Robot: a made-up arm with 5 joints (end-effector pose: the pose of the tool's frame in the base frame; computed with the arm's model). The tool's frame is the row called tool.
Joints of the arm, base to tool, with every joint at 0 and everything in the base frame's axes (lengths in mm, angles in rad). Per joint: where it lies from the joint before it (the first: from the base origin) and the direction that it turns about. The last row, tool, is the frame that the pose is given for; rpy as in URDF.
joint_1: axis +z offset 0 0 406.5
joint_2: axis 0 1 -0.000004 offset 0 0 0
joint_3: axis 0 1 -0.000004 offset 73.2 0 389.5
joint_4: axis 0 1 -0.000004 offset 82 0 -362.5
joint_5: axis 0 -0.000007 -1 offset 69.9 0 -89.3
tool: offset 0 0 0 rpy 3.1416 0 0
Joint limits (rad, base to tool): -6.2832..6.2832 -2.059..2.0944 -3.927..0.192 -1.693..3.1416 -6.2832..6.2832
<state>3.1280 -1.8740 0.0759 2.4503 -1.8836</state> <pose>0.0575 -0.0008 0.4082 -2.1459 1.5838 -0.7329</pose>
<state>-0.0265 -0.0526 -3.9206 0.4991 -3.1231</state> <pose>-0.3656 0.0097 1.0445 -0.0075 -0.3324 -0.0079</pose>
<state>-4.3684 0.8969 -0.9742 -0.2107 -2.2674</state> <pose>-0.1862 0.5198 0.1715 -1.5213 2.6553 0.4368</pose>
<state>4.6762 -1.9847 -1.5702 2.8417 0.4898</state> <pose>0.0179 0.4951 0.5941 1.3177 -2.2886 0.8342</pose>
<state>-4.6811 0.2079 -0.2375 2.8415 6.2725</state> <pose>-0.0047 0.1496 0.4744 0.2526 0.2634 -1.5349</pose>
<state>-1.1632 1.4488 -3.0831 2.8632 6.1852</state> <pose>0.2741 -0.6347 0.3903 -1.8322 1.0800 1.2120</pose>
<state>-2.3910 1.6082 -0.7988 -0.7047 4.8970</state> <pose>-0.1761 -0.1643 -0.0868 -2.6658 1.4647 -0.0498</pose>
